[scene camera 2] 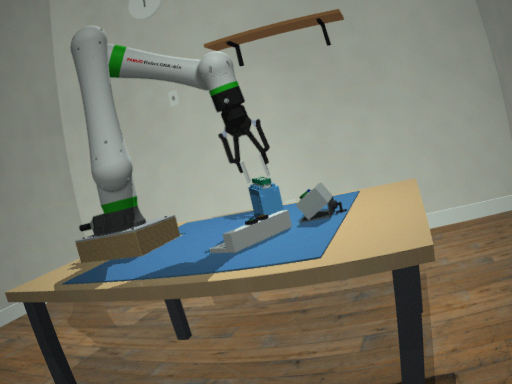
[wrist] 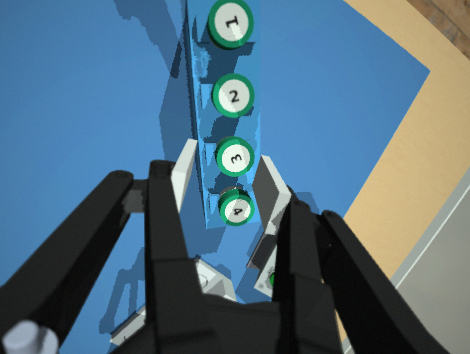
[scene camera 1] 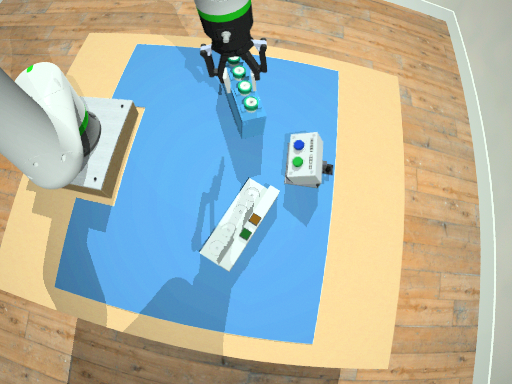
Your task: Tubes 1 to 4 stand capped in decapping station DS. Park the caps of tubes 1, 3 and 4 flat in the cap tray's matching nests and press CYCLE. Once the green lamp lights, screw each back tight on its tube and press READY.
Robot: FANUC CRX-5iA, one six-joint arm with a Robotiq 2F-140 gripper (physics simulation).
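Where they show: gripper, between the fingertips: [scene camera 2: 258, 179] [wrist: 225, 164] [scene camera 1: 241, 87]; arm's base, origin of its link: [scene camera 2: 125, 227].
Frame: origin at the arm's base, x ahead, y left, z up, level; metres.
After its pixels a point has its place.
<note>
The blue decapping station [scene camera 1: 254, 126] @(z -0.015, x 0.471, y 0.079 m) [scene camera 2: 266, 198] @(z -0.001, x 0.458, y 0.074 m) [wrist: 213, 221] @(z 0.026, x 0.446, y 0.077 m) holds capped tubes in a row. Their green-rimmed white caps are cap 1 [scene camera 1: 233, 59] @(z 0.052, x 0.394, y 0.240 m) [wrist: 231, 22] @(z 0.052, x 0.393, y 0.251 m), cap 2 [scene camera 1: 239, 72] @(z 0.052, x 0.416, y 0.196 m) [wrist: 233, 95] @(z 0.053, x 0.414, y 0.203 m), cap 3 [scene camera 1: 245, 87] @(z 0.052, x 0.437, y 0.149 m) [wrist: 235, 157] @(z 0.052, x 0.434, y 0.156 m) and cap 4 [scene camera 1: 251, 103] @(z 0.052, x 0.457, y 0.103 m) [wrist: 237, 208] @(z 0.052, x 0.455, y 0.110 m). My gripper [scene camera 1: 240, 81] @(z 0.054, x 0.428, y 0.148 m) [scene camera 2: 256, 171] @(z 0.054, x 0.428, y 0.148 m) [wrist: 225, 164] @(z 0.054, x 0.428, y 0.148 m) is partly open and empty. Its pads stand on either side of the row around caps 3 and 4 in the wrist view, just above cap height in scene camera 2. The white cap tray [scene camera 1: 226, 262] @(z -0.024, x 0.445, y -0.258 m) [scene camera 2: 257, 233] @(z -0.048, x 0.490, y -0.198 m) shows round nests without caps.
A grey button box [scene camera 1: 304, 173] @(z 0.002, x 0.599, y -0.037 m) [scene camera 2: 315, 202] @(z -0.023, x 0.615, y -0.044 m) with a blue button [scene camera 1: 298, 145] @(z 0.000, x 0.581, y 0.034 m) and a green button [scene camera 1: 297, 161] @(z 0.001, x 0.581, y -0.009 m) stands right of the station. The tray bears a brown square [scene camera 1: 255, 218] @(z -0.016, x 0.498, y -0.152 m) and a dark green square [scene camera 1: 245, 233] @(z -0.016, x 0.480, y -0.189 m). The arm's base block [scene camera 1: 112, 150] @(z 0.002, x 0.124, y -0.033 m) [scene camera 2: 157, 236] @(z -0.041, x 0.127, y -0.023 m) is at the left.
</note>
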